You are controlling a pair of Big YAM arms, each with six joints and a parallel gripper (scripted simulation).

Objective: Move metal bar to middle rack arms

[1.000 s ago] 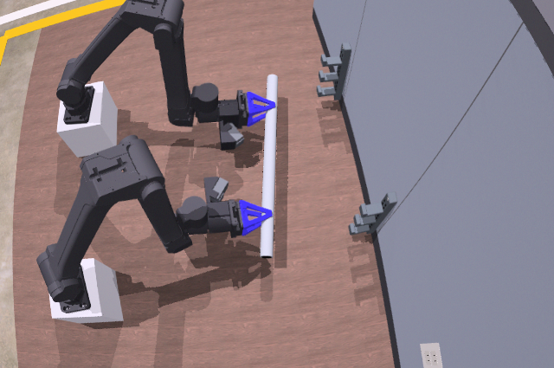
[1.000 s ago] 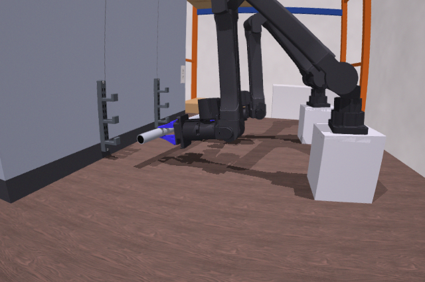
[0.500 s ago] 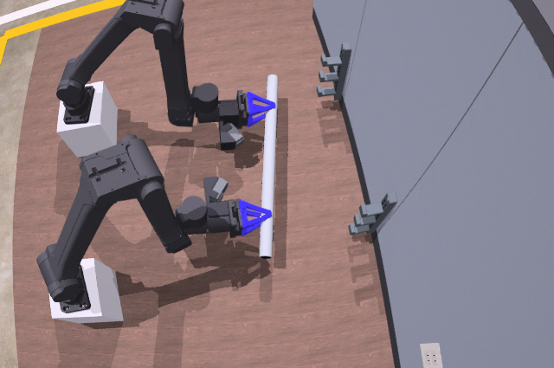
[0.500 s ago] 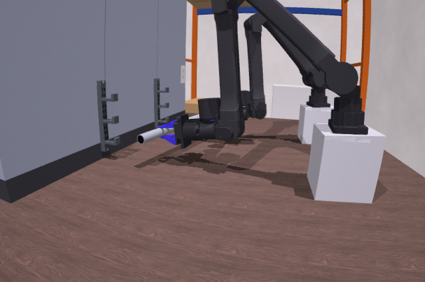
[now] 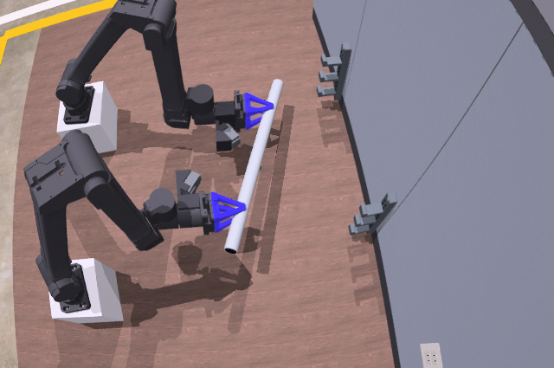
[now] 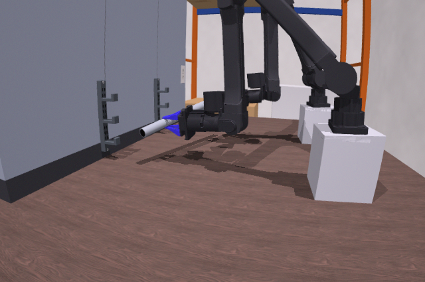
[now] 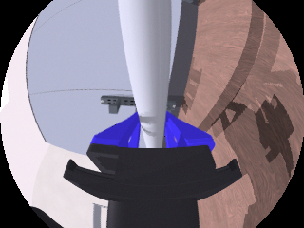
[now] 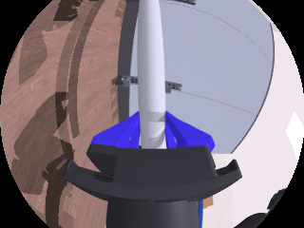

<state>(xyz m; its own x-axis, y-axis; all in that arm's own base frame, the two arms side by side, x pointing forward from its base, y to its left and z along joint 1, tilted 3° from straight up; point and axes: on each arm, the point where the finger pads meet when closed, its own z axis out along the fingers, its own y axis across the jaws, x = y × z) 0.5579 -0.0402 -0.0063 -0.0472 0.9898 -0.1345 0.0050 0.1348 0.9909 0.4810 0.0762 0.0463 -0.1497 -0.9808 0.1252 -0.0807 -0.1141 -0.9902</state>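
Now: right hand 5 cm short of the metal bar, 14 cm to the right of it and 3 cm above it. Round my right hand: grey wall panel (47 cm ahead, 14 cm to the left, 26 cm above).
The metal bar lies 14 cm to the right of my left hand, 5 cm behind it and 3 cm above it. Round my left hand: grey wall panel: 38 cm ahead, 32 cm above, 14 cm to the right.
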